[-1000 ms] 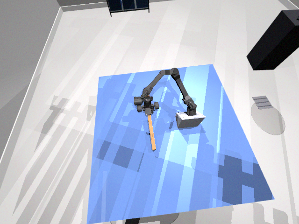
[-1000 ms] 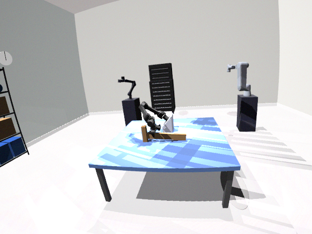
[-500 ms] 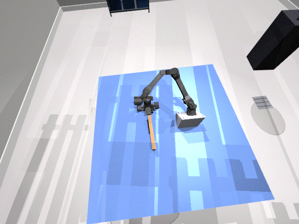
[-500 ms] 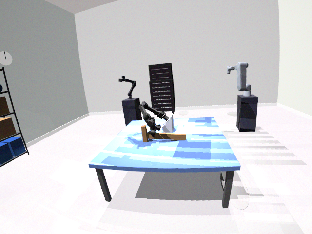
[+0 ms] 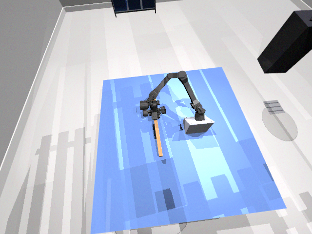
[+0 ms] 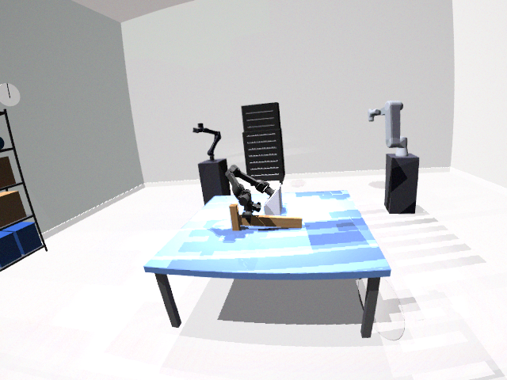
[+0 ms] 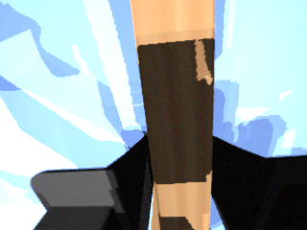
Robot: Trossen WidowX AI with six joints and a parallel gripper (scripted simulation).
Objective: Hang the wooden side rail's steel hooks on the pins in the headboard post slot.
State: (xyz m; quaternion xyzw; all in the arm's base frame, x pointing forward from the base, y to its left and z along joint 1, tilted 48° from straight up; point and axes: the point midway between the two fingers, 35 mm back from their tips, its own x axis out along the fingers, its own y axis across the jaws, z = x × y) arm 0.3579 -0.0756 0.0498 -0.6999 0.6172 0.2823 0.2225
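My gripper tip is now 1 cm short of the headboard post, 10 cm to the left of it and 4 cm below it.
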